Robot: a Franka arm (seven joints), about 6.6 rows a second.
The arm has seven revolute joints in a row. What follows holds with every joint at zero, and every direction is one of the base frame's.
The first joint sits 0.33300 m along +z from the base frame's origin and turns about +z.
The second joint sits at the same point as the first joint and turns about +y.
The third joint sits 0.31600 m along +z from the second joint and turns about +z.
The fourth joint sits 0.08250 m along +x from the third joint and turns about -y.
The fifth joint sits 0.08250 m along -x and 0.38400 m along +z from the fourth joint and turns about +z.
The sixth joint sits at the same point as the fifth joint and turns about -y.
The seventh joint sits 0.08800 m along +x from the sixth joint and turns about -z.
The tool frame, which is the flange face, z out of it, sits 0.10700 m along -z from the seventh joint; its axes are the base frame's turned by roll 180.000, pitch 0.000 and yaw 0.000 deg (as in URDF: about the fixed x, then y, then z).
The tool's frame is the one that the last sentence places.
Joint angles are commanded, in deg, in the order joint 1, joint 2, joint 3, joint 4, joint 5, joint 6, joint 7. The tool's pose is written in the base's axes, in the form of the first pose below.
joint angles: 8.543, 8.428, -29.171, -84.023, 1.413, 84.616, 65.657
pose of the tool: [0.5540, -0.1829, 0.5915, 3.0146, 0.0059, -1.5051]
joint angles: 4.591, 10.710, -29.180, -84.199, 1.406, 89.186, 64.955
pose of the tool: [0.5583, -0.2234, 0.5751, 3.0443, -0.0277, -1.5581]
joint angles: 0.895, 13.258, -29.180, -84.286, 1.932, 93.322, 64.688
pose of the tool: [0.5608, -0.2614, 0.5558, 3.0675, -0.0518, -1.6146]
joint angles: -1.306, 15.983, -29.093, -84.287, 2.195, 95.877, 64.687
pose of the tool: [0.5654, -0.2840, 0.5325, 3.0621, -0.0690, -1.6479]
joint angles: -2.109, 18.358, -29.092, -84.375, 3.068, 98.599, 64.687
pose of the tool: [0.5745, -0.2932, 0.5116, 3.0687, -0.0774, -1.6604]
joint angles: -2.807, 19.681, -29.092, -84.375, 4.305, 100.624, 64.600
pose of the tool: [0.5794, -0.3005, 0.5009, 3.0868, -0.0747, -1.6731]
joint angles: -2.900, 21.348, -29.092, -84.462, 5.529, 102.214, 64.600
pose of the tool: [0.5870, -0.3015, 0.4850, 3.0907, -0.0688, -1.6774]
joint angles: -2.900, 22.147, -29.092, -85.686, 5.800, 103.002, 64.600
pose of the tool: [0.5873, -0.3022, 0.4677, 3.0720, -0.0629, -1.6800]
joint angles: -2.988, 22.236, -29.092, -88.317, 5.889, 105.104, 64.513
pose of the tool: [0.5830, -0.3051, 0.4484, 3.0627, -0.0590, -1.6852]
